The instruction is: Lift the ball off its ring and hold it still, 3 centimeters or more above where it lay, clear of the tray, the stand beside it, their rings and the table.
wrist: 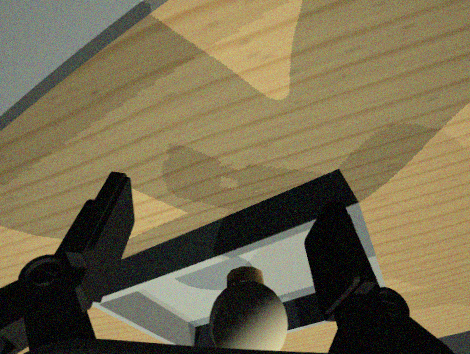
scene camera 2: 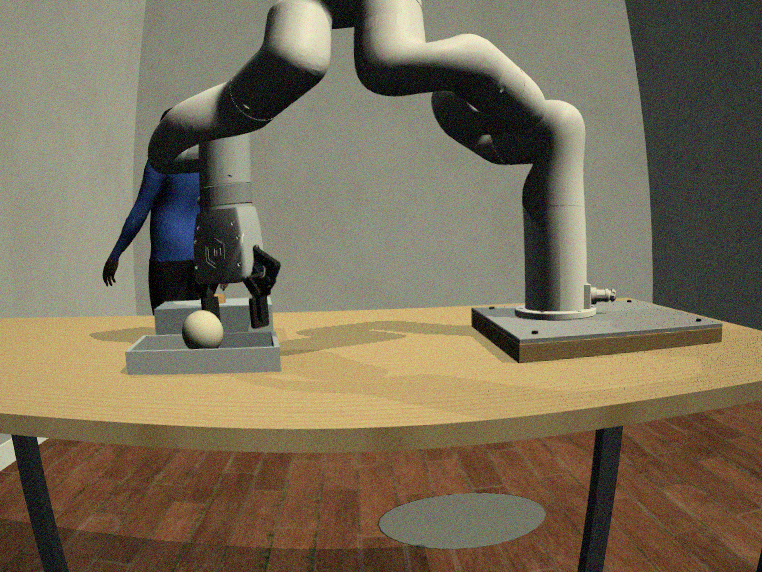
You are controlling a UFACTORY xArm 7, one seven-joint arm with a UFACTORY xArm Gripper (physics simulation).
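Where they show: gripper, between the fingertips: [wrist: 226, 210] [scene camera 2: 235, 326]; arm's base, origin of its link: [scene camera 2: 556, 314].
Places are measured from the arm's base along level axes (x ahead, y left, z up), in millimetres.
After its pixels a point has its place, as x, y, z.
Observation:
The cream ball [scene camera 2: 203, 330] {431, 229, 16} [wrist: 250, 317] {440, 180, 18} rests in the shallow grey tray [scene camera 2: 203, 362] {418, 265, -16} [wrist: 280, 210] {413, 125, -16}. Its brown ring [wrist: 245, 275] {442, 191, -18} partly shows beside it in the wrist view; in the scene view the tray's front wall hides it. My gripper [scene camera 2: 235, 314] {440, 100, 3} [wrist: 226, 210] {440, 100, 3} is open and empty. In the scene view one finger is partly hidden behind the ball and the other hangs to its right, low by the tray. In the wrist view the ball shows between the two fingers sideways, near the lower edge, partly cut off.
The grey stand [scene camera 2: 172, 320] {565, 61, 5} [wrist: 55, 40] {465, 20, 23} is behind the tray, with an orange ring [scene camera 2: 219, 298] {510, -11, 31} on top. The robot's base plate [scene camera 2: 615, 332] {-57, 174, -2} is on the right of the wooden table [scene camera 2: 369, 400] {213, 352, -29}. A person in blue [scene camera 2: 172, 227] stands behind the arm.

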